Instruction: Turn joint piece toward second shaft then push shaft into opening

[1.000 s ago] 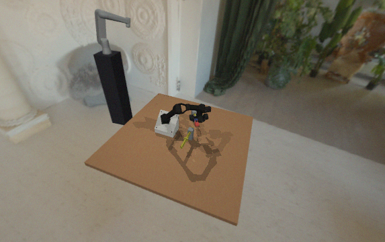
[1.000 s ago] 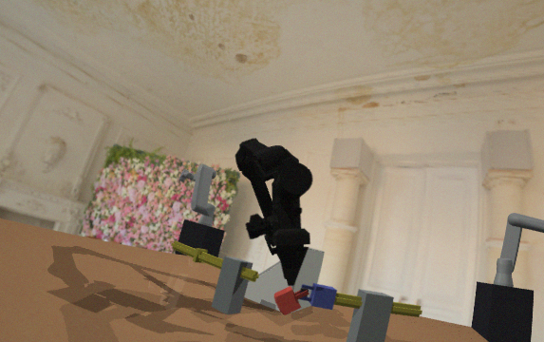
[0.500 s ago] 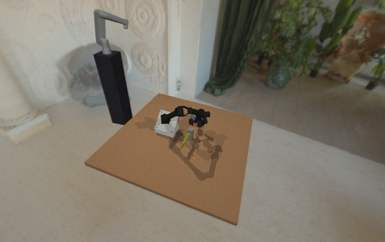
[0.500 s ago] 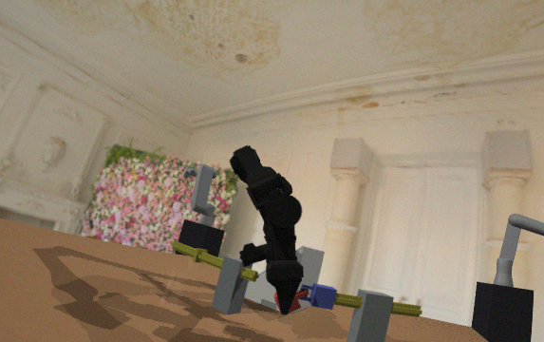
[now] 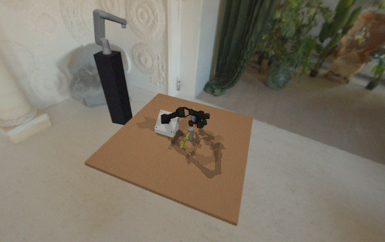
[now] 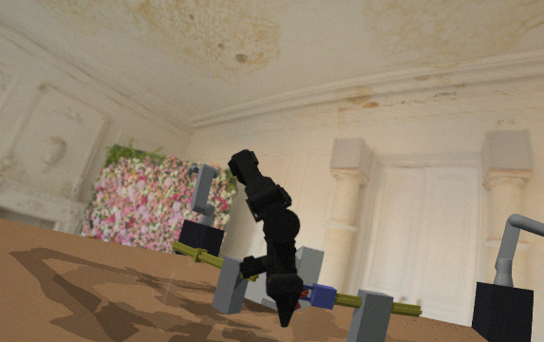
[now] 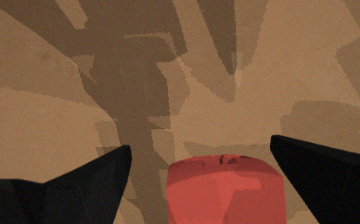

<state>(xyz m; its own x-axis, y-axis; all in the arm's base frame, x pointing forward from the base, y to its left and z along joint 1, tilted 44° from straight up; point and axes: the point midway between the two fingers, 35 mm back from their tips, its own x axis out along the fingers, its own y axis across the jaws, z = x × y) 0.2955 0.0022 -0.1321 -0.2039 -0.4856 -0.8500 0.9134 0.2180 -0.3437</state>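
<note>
My gripper tip is 4 cm below the red joint piece.
</note>
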